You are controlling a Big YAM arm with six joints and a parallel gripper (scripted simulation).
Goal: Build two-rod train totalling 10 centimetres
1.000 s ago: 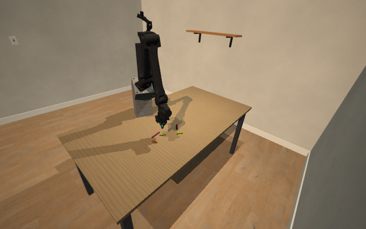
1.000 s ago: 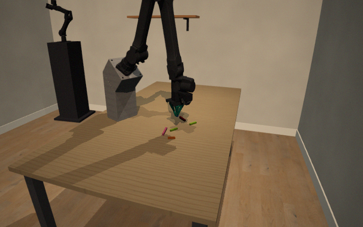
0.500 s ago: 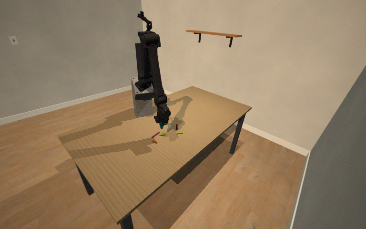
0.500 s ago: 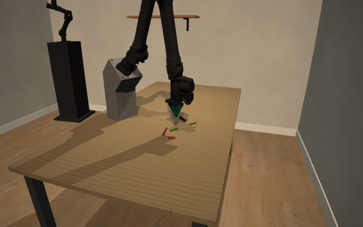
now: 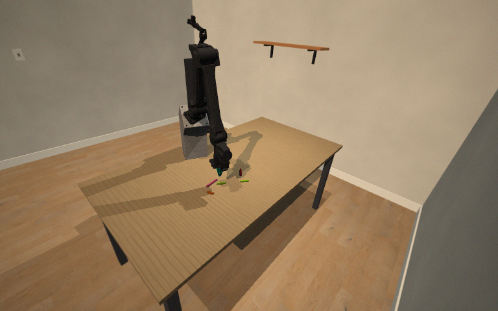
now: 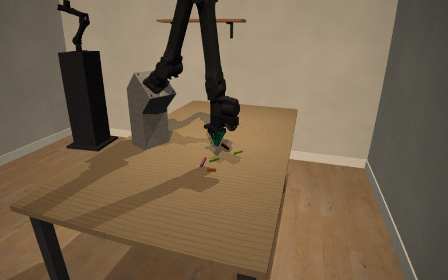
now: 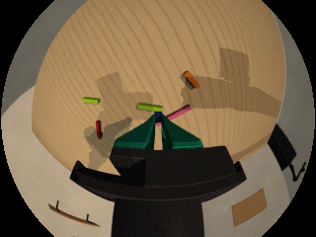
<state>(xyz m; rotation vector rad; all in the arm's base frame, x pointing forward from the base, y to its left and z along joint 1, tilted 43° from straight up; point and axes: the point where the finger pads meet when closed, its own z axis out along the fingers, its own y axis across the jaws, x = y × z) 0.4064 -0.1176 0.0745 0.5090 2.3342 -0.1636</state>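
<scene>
Right now the pink rod is 6 cm behind my hand and 10 cm below it. From my hand the other things lie so: orange rod (1 cm behind, 7 cm to the right, 10 cm below); blue rod (right at my hand); red rod (21 cm to the left, 10 cm below).
</scene>
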